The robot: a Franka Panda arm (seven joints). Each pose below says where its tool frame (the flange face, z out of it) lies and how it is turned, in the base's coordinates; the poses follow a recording.
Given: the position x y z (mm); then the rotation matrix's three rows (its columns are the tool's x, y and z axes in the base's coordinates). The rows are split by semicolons.
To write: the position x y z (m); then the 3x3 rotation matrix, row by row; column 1 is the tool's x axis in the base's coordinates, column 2 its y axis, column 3 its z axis. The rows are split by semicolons. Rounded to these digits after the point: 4 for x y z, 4 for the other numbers.
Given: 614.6 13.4 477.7; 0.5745 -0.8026 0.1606; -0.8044 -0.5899 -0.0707; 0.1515 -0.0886 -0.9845
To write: 0.6146 0.0134 0.4777; 0.5745 -0.8026 0.1606; -0.8044 -0.5899 -0.0707; 0.1515 -0.0886 -0.9845
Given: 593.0 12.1 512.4; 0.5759 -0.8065 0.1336; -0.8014 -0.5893 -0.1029; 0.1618 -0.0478 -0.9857
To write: 0.5930 0.0121 0.5124; 0.5759 -0.8065 0.1336; -0.8014 -0.5893 -0.1029; 0.1618 -0.0478 -0.9857
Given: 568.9 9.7 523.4; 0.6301 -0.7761 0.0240; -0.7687 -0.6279 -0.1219; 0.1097 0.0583 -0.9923
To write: 0.5689 0.0097 0.5234; 0.6301 -0.7761 0.0240; -0.7687 -0.6279 -0.1219; 0.1097 0.0583 -0.9923
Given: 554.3 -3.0 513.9; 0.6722 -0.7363 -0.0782; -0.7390 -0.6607 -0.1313; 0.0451 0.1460 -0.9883
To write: 0.5543 -0.0030 0.5139; 0.6722 -0.7363 -0.0782; -0.7390 -0.6607 -0.1313; 0.0451 0.1460 -0.9883
